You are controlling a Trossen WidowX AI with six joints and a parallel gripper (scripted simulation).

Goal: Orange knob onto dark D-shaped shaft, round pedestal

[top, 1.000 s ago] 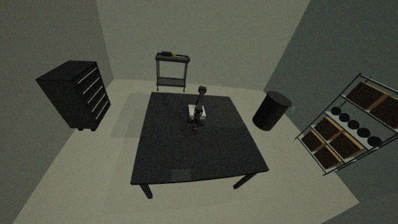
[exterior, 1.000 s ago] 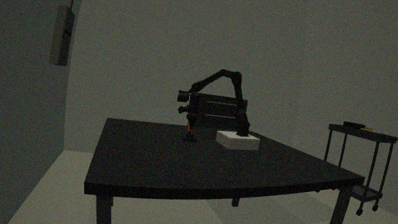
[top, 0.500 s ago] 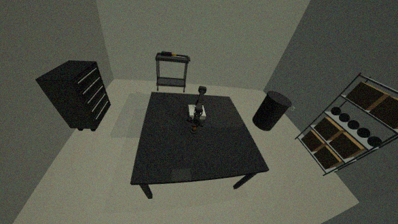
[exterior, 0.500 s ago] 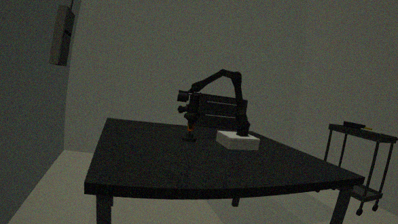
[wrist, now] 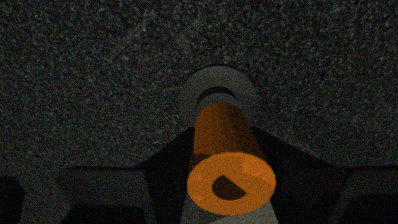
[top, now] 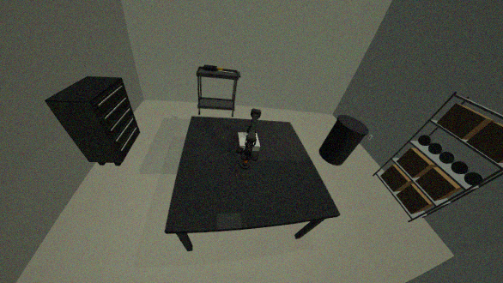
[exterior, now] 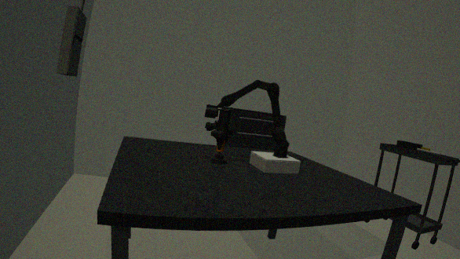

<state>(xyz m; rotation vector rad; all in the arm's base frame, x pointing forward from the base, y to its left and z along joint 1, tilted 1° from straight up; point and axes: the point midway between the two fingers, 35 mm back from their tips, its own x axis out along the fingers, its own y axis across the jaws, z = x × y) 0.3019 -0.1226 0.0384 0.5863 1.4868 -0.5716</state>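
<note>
My gripper tip is 20 mm below the orange knob. Also, from my gripper tip: round pedestal 40 mm below.
</note>
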